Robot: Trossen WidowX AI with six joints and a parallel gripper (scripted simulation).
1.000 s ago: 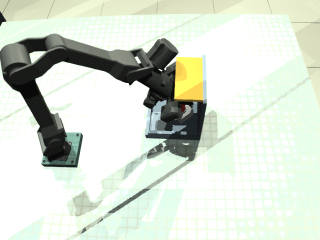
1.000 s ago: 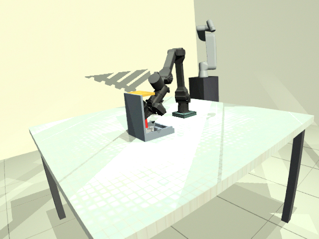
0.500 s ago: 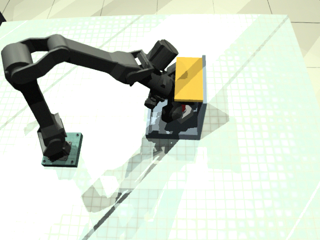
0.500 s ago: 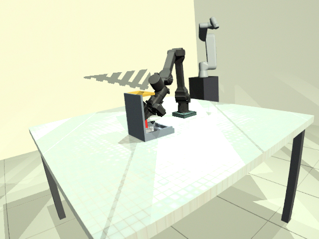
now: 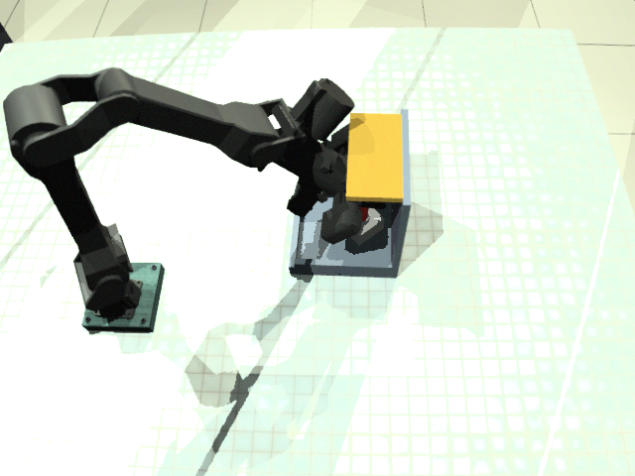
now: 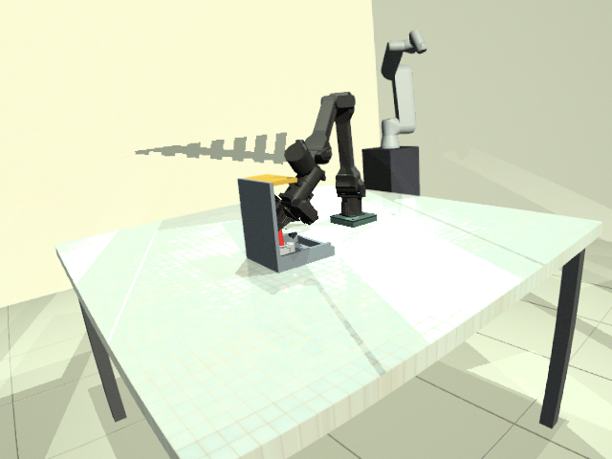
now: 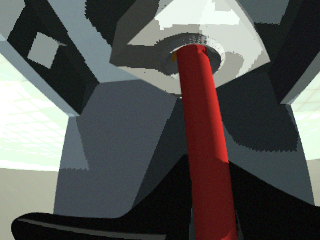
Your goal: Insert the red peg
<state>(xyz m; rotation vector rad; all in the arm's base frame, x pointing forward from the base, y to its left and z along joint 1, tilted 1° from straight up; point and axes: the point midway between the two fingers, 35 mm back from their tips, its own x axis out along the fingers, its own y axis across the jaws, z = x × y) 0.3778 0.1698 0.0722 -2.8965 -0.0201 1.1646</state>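
Right now the back wall is 20 mm ahead of my gripper tip, 10 mm to the right of it and 30 mm above it. Round my gripper tip: roof 20 mm behind, 10 mm to the right, 130 mm above; red peg 30 mm behind, 10 mm below.
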